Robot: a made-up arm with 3 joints. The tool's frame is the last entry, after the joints.
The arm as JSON. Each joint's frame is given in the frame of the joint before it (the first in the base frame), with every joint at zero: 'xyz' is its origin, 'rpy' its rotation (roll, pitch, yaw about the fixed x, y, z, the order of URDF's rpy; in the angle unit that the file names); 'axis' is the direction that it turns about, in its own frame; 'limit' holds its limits. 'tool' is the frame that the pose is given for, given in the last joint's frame.
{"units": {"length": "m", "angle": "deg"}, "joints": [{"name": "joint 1", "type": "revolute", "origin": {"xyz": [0.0, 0.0, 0.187], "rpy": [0.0, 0.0, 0.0]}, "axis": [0.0, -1.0, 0.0], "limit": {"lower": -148.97, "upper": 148.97}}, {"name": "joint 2", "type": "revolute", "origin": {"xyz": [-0.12, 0.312, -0.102], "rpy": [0.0, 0.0, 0.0]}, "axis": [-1.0, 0.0, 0.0], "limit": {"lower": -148.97, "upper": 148.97}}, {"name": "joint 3", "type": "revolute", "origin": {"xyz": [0.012, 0.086, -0.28], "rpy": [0.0, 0.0, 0.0]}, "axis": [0.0, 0.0, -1.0], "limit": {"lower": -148.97, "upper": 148.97}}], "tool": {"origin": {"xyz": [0.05, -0.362, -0.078], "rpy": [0.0, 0.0, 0.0]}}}
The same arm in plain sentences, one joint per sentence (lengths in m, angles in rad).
The arm has three revolute joints in a row. What follows holds with every joint at zero, and every direction is one of the base frame's.
Joint 1 is mounted 0.187 m along +z from the base frame's origin and rotates about -y, from -2.6 to 2.6 rad.
Joint 2 is mounted 0.12 m along -x and 0.312 m along +y and 0.102 m along -z from joint 1 and rotates about -x, from -2.6 to 2.6 rad.
Joint 3 is mounted 0.012 m along +x and 0.086 m along +y and 0.28 m along -z from joint 2 and rotates about -z, from -2.6 to 2.6 rad.
The tool frame, which is the frame that the pose is given for, is mounted 0.05 m along +x and 0.362 m along -y and 0.078 m along -z from joint 3; its axes are parallel to the base frame's.

